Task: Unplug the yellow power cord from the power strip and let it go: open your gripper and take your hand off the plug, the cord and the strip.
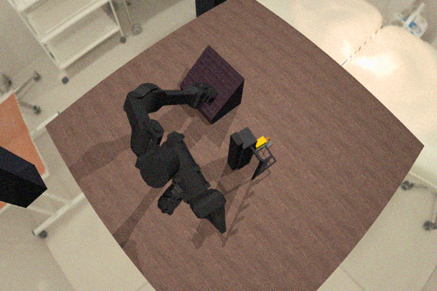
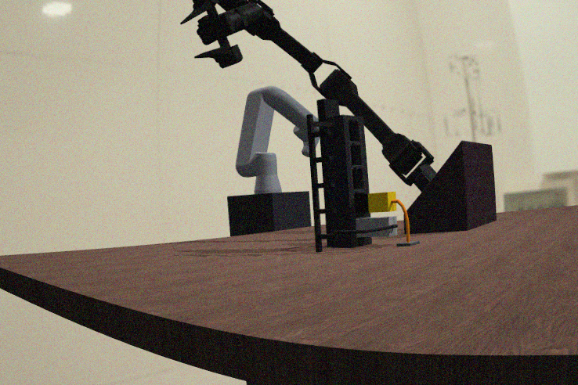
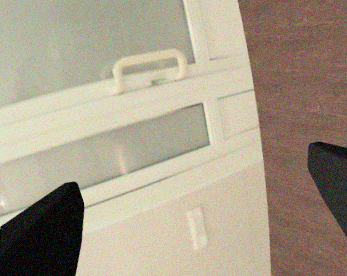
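Now: the yellow plug 140 mm behind my gripper tip, 320 mm to the left of it and 350 mm below it. The rest, counted from my gripper tip: grey pad: 130 mm behind, 390 mm to the left, 440 mm below.
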